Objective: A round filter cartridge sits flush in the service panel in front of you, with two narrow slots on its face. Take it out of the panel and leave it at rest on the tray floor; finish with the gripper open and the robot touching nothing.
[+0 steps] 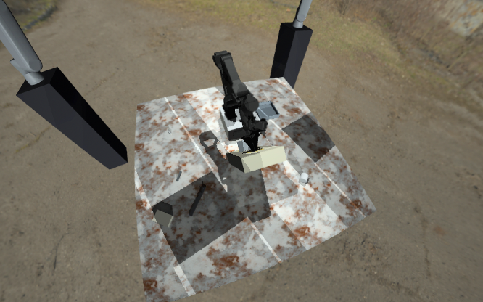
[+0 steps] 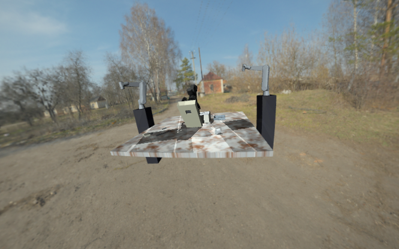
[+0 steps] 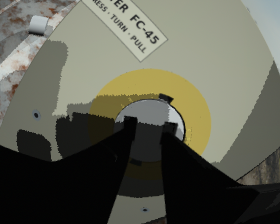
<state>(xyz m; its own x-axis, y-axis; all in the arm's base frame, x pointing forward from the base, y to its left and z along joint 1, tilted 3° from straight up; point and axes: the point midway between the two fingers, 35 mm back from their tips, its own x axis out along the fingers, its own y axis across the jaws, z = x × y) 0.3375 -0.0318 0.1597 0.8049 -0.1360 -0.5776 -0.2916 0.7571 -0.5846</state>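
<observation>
My gripper tip is 1 cm short of the round filter cartridge and 1 cm above it. From my gripper tip the other things lie so: blue-grey tray (39 cm behind, 33 cm to the left, 23 cm below); service panel (8 cm below, 3 cm behind).
</observation>
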